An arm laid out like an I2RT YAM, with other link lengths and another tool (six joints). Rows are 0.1 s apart.
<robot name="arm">
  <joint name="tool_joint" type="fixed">
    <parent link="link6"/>
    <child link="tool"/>
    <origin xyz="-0.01 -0.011 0.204" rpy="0 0.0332 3.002"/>
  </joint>
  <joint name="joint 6" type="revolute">
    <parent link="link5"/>
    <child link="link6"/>
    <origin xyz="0.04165 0 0.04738" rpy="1.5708 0 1.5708"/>
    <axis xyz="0 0 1"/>
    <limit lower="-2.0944" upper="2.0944"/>
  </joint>
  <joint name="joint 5" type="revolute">
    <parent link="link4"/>
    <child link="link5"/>
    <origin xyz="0.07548 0.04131 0.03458" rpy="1.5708 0 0"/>
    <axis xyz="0 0 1"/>
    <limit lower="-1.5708" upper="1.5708"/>
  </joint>
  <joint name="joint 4" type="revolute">
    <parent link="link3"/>
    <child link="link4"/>
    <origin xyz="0.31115 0.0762 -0.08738" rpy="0 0 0"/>
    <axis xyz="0 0 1"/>
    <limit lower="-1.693" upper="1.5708"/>
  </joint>
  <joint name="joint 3" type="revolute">
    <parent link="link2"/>
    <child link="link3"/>
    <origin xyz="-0.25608 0 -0.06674" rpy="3.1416 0 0"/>
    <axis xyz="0 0 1"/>
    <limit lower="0" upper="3.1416"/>
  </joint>
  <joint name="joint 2" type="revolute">
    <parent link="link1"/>
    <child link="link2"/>
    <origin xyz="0.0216 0.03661 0.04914" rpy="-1.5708 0 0"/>
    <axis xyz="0 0 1"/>
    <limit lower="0" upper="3.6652"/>
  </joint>
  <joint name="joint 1" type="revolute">
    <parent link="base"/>
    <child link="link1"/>
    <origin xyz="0 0 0.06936" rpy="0 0 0"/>
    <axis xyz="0 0 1"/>
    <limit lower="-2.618" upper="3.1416"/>
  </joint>
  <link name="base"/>
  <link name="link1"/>
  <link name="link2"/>
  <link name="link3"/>
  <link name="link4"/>
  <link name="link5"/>
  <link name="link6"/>
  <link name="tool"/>
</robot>
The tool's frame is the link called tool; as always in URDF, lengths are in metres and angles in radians.
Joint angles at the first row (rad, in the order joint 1, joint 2, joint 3, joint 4, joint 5, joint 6):
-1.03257 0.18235 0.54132 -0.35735 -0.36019 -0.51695
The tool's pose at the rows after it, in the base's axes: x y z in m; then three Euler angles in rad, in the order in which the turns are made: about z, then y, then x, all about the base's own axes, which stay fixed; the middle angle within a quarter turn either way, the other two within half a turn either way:
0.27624, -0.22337, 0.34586, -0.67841, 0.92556, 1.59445
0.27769, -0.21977, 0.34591, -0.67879, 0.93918, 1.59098
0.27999, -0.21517, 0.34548, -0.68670, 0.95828, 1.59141
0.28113, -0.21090, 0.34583, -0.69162, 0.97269, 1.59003
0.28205, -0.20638, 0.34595, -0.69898, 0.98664, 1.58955
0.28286, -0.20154, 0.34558, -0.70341, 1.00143, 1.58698
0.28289, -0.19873, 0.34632, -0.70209, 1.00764, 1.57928
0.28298, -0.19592, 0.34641, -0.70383, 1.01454, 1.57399
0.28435, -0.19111, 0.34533, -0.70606, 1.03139, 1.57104
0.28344, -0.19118, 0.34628, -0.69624, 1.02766, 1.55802
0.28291, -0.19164, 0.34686, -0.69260, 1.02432, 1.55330
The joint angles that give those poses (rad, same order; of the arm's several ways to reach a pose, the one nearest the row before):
-1.03281 0.17608 0.54014 -0.35752 -0.36147 -0.51772
-1.03257 0.16955 0.53725 -0.35857 -0.37486 -0.51961
-1.03236 0.16489 0.53548 -0.36111 -0.39391 -0.52665
-1.03288 0.15819 0.53542 -0.36641 -0.40894 -0.53185
-1.03297 0.14994 0.53518 -0.37359 -0.42313 -0.53897
-1.03378 0.13791 0.53156 -0.37995 -0.43883 -0.54433
-1.03274 0.12856 0.52903 -0.38196 -0.44403 -0.54722
-1.03278 0.11899 0.52577 -0.38487 -0.45107 -0.55175
-1.03269 0.10751 0.51954 -0.38806 -0.46790 -0.55518
-1.03279 0.09941 0.51460 -0.38370 -0.46425 -0.55305
-1.03254 0.09742 0.51368 -0.38203 -0.46066 -0.55224

